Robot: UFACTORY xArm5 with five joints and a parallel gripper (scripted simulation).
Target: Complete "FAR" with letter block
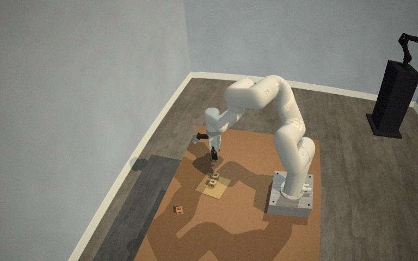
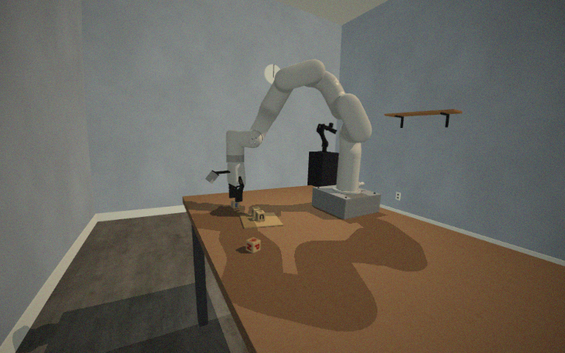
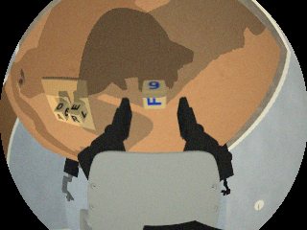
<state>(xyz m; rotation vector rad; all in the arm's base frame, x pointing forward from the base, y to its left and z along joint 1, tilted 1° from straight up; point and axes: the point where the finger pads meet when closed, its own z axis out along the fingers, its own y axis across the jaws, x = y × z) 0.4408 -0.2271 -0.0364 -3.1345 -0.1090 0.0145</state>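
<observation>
The mat is 19 cm to the left of my hand, 5 cm below it and 3 cm behind it.
</observation>
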